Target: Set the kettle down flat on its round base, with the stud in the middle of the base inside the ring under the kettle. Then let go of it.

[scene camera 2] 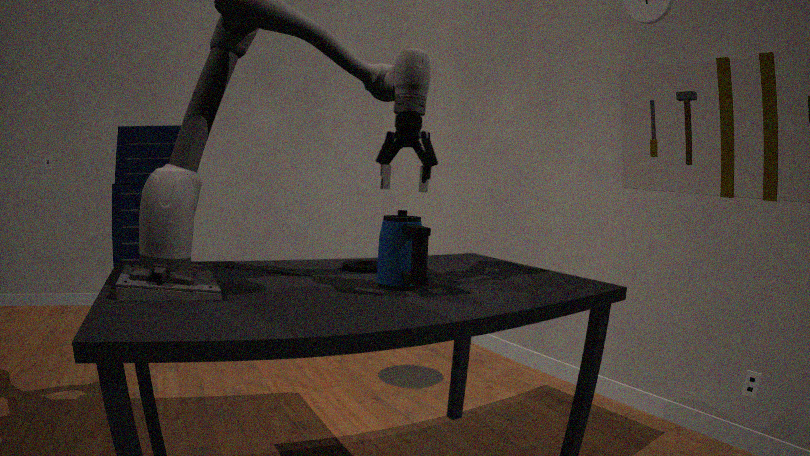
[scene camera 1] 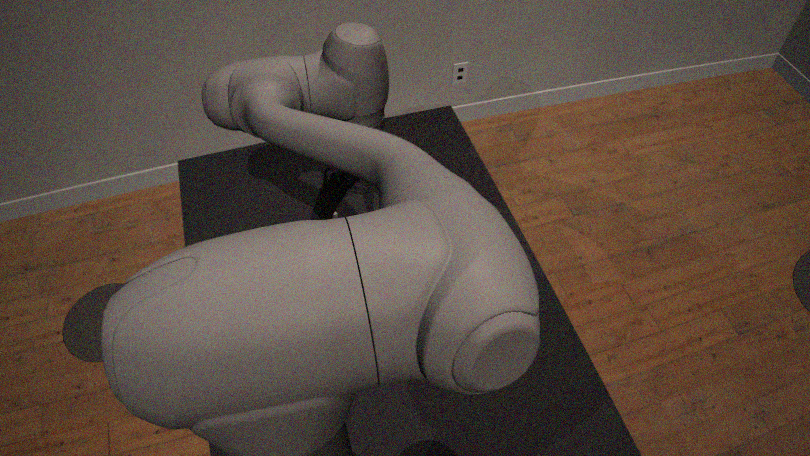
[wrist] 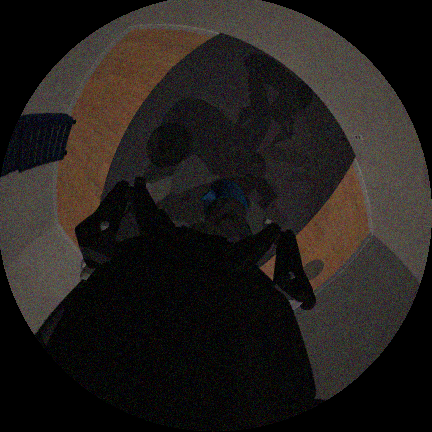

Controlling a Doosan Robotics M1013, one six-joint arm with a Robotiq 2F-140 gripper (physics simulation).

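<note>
The blue kettle [scene camera 2: 392, 252] [wrist: 235, 191] stands upright on the table in the scene camera 2 view, with a black lid and knob on top and its black handle toward the right. A dark round disc [scene camera 2: 358, 265] [wrist: 169, 144], which looks like the base, lies flat on the table apart from the kettle, behind and to its left in the scene camera 2 view. Its stud cannot be made out, and the ring under the kettle is hidden. My gripper [scene camera 2: 404, 189] is open and empty, pointing down above the kettle's lid. In the scene camera 1 view the arm hides the kettle.
The black table [scene camera 1: 566, 390] [scene camera 2: 272, 325] [wrist: 300, 170] carries the arm's mounting plate [scene camera 2: 170, 291] at its left end in the scene camera 2 view. A blue cabinet [scene camera 2: 127, 198] [wrist: 37, 140] stands behind the arm. A wall runs behind the table.
</note>
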